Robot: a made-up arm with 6 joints.
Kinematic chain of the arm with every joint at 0, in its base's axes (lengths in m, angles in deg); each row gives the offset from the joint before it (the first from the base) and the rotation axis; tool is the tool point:
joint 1: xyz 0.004 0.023 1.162 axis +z
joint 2: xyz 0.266 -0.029 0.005 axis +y
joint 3: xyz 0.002 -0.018 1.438 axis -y
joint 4: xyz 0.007 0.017 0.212 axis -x
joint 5: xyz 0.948 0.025 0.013 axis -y
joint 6: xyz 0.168 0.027 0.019 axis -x
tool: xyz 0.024 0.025 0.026
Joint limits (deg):
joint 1: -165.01..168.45
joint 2: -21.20..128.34
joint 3: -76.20..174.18
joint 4: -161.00..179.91
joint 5: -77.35..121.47
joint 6: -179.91..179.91
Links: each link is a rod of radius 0.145 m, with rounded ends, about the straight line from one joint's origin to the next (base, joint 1, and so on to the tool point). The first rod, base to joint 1, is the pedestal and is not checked.
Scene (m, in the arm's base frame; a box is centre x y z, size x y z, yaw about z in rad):
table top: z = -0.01
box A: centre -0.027 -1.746 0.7 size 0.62 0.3 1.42 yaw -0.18
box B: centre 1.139 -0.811 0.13 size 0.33 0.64 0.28 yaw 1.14
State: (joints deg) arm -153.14 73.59 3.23 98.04 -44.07 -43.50
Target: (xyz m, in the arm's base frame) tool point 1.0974 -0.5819 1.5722
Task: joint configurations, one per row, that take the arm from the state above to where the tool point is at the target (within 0.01 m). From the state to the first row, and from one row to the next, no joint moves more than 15 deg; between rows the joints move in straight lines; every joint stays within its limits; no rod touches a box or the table.
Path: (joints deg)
1: -140.23 63.23 -1.38 97.35 -41.56 -43.33
2: -127.32 52.87 -5.98 96.65 -39.06 -43.16
3: -114.41 42.50 -10.59 95.96 -36.55 -42.99
4: -101.50 32.14 -15.19 95.26 -34.04 -42.83
5: -88.59 21.78 -19.80 94.57 -31.54 -42.66
6: -76.21 20.35 -26.07 93.94 -30.24 -42.47
7: -63.82 18.92 -32.35 93.32 -28.94 -42.28
8: -51.44 17.49 -38.62 92.69 -27.64 -42.09
9: -39.05 16.06 -44.89 92.07 -26.34 -41.90
10: -26.67 14.62 -51.17 91.44 -25.04 -41.71

